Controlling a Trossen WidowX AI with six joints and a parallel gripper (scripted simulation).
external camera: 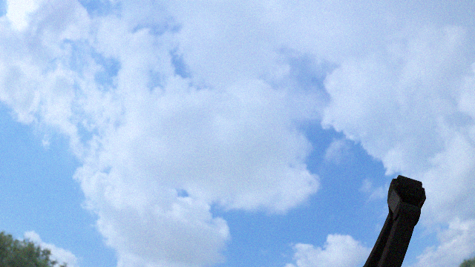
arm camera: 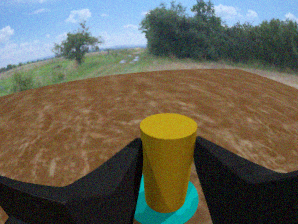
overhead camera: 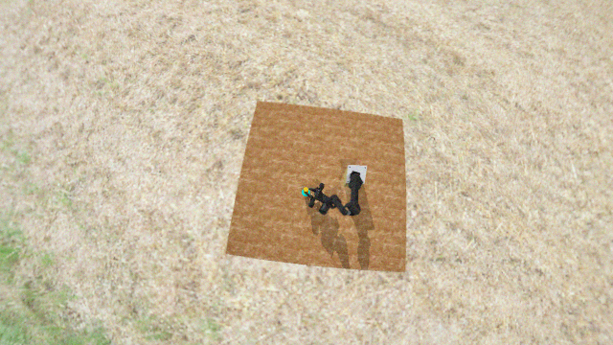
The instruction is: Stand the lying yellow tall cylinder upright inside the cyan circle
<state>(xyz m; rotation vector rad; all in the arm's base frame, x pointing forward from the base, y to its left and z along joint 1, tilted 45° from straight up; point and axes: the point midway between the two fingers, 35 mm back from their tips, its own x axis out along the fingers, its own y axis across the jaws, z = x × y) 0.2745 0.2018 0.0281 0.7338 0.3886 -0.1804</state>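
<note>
The yellow tall cylinder is 2 cm below my gripper tip. The rest, counted from my gripper tip: cyan circle: 5 cm below.
</note>
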